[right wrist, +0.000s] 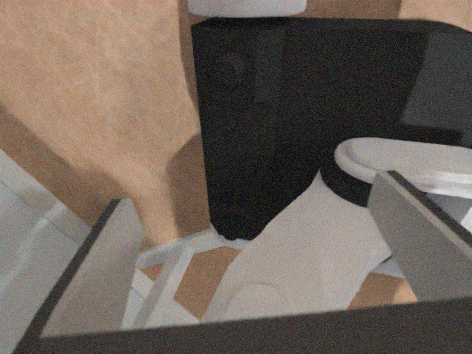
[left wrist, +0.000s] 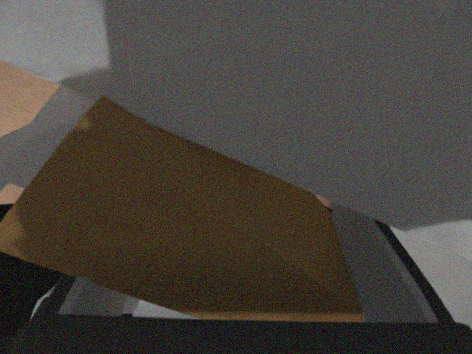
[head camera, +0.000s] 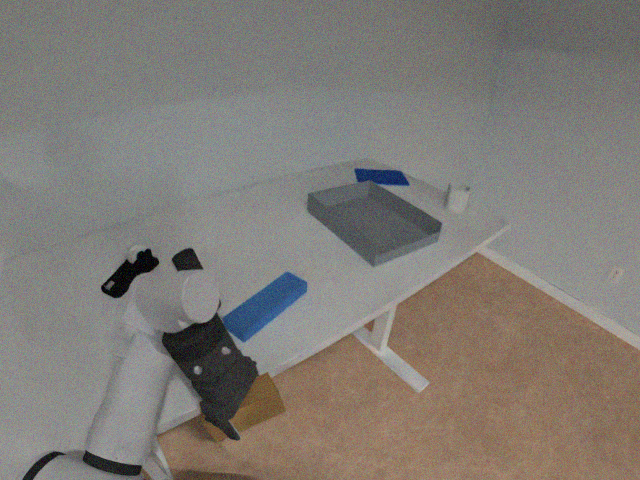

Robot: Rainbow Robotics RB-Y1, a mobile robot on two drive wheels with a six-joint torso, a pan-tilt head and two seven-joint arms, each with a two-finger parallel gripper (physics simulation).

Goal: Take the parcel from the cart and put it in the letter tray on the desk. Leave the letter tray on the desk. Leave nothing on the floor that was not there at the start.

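Frame: origin at the robot's base, x ahead, y left, z up, level; centimetres.
Seen in the pictures: left gripper, between the fingertips: (left wrist: 244, 197) (head camera: 248, 413); right gripper, between the fingertips: (right wrist: 253, 202).
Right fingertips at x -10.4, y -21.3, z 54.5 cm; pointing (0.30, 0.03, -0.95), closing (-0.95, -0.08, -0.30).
Pixels of each thing's top centre, then the offset from my right fingertips to it. "spot": a spot on its surface instead. Level surfaces: height alone.
- brown parcel, centre of its top: (head camera: 238, 393) dz +45.1, dx +21.3, dy +30.1 cm
- white desk, height of its surface: dz +40.5 cm
- grey letter tray, centre of its top: (head camera: 372, 207) dz +47.0, dx +82.0, dy -0.3 cm
- blue box, centre of its top: (head camera: 266, 299) dz +43.5, dx +45.4, dy +27.8 cm
- black object, centre of its top: (head camera: 124, 254) dz +47.5, dx +54.8, dy +64.7 cm
- dark blue flat item, centre of its top: (head camera: 381, 175) dz +41.3, dx +122.1, dy -11.4 cm
- white cup, a spot on its surface: (head camera: 457, 200) spot: dz +45.3, dx +92.8, dy -33.3 cm
- desk leg, a spot on its surface: (head camera: 383, 328) spot: dz -33.4, dx +105.6, dy -20.1 cm
- large grey surface, height of its surface: dz +40.5 cm
The brown parcel (head camera: 262, 404) (left wrist: 200, 215) is between the fingers of my left gripper (head camera: 241, 407) (left wrist: 244, 197), which is shut on it. The parcel sits askew in the fingers. In the head camera they are at the front edge of the white desk (head camera: 336, 297), at the lower left; whether they touch it cannot be told. The grey letter tray (head camera: 405, 251) stands on the desk farther right, with no parcel in it. My right gripper (right wrist: 253, 202) is open and empty. The cart does not show in the head camera.
On the desk are a blue box (head camera: 266, 305), a black object (head camera: 126, 274), a dark blue flat item (head camera: 381, 176) and a white cup (head camera: 457, 200). A desk leg (head camera: 383, 328) stands below. A large grey surface (left wrist: 280, 100), perhaps the desk, is close beyond the parcel.
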